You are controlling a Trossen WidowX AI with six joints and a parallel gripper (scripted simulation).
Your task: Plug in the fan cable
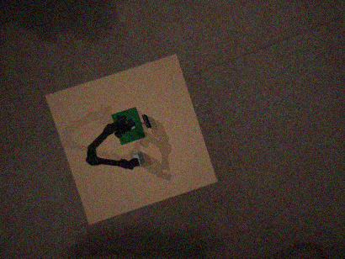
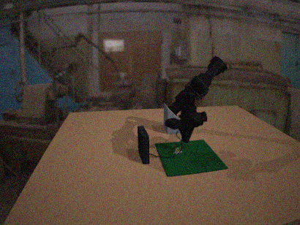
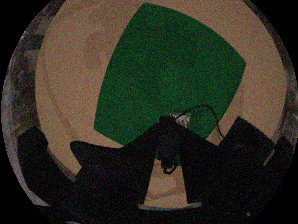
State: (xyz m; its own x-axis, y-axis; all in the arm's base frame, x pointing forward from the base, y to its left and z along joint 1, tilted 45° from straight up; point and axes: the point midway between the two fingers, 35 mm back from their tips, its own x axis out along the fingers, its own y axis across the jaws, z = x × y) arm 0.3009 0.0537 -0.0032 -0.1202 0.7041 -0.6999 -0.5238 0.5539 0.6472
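My gripper tip is now 60 mm above the white fan header and 30 mm to the left of it. Also, from my gripper tip: green board (80 mm below, 30 mm ahead, 10 mm to the left); black fan (170 mm to the right, 30 mm ahead); dark plug (10 mm behind, 10 mm above).
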